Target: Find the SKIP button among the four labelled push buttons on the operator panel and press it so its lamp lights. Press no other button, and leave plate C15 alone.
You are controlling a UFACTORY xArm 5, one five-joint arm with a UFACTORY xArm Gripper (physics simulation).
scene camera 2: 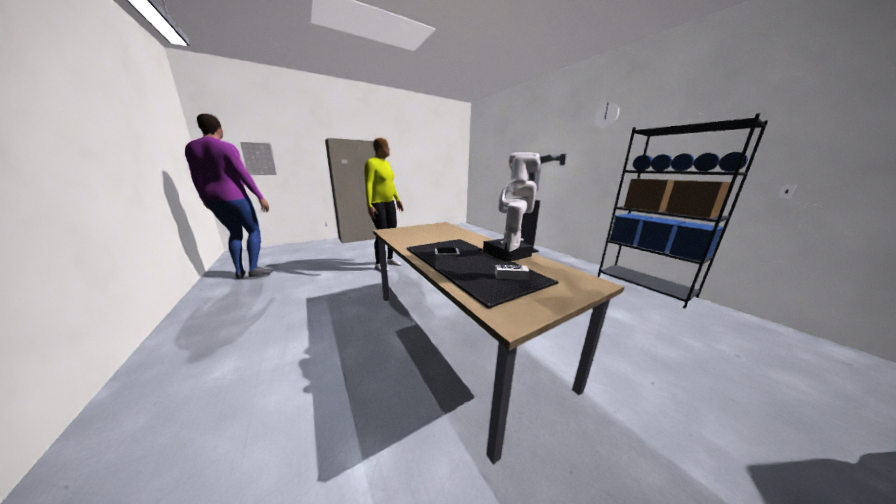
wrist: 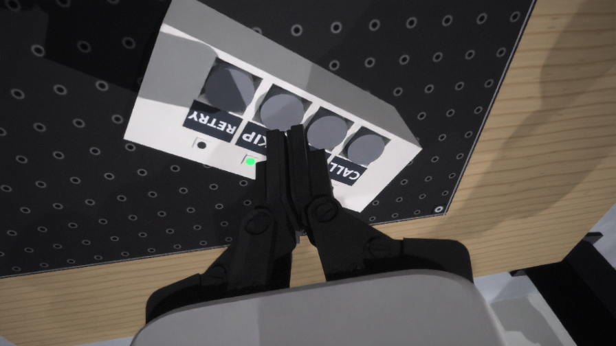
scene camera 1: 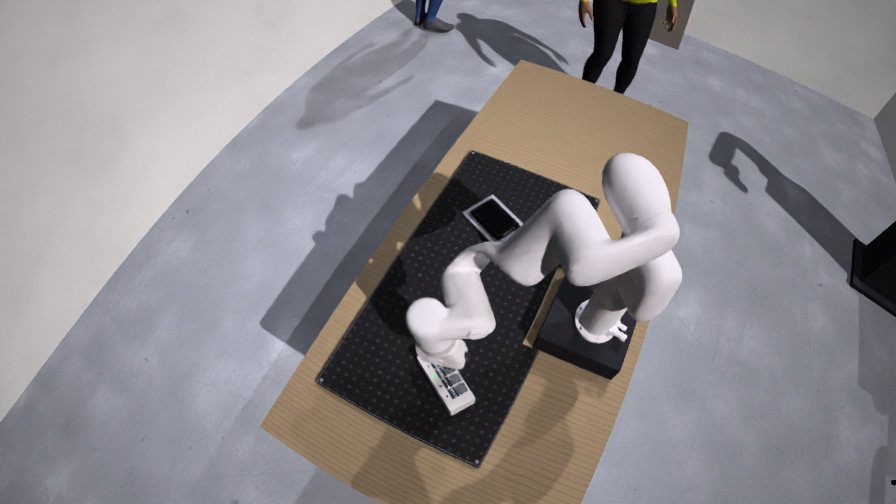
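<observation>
The white operator panel lies on the black mat. In the wrist view, the SKIP button is beside the RETRY button. The SKIP lamp glows green; the RETRY lamp is dark. A third button has its label hidden by the fingers. The CALL button is at the far end. My gripper is shut and empty, its tips overlapping the SKIP button's lower edge; contact cannot be told. A grey-rimmed plate with a black middle lies apart; no C15 label is readable.
The black perforated mat lies on the wooden table. The arm's black base stands at the table's side. A person in yellow stands beyond the table's far end; another in purple is farther left.
</observation>
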